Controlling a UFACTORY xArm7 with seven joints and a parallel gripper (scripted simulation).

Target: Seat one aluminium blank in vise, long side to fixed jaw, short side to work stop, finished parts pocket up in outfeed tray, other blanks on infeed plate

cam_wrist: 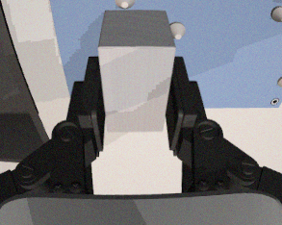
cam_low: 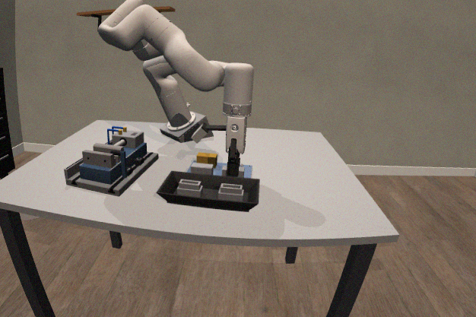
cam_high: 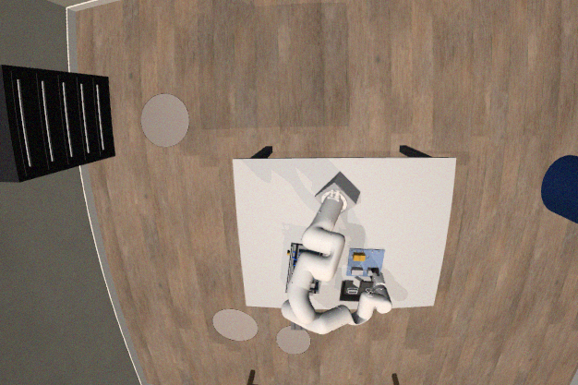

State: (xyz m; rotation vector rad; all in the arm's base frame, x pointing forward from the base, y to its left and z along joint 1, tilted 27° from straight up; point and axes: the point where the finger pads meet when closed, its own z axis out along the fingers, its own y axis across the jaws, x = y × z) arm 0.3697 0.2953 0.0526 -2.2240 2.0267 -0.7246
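Right now the brass blank is 9 cm to the right of my hand, 9 cm behind it and 2 cm below it. The rest, counted from my hand: aluminium blank (2 cm below).
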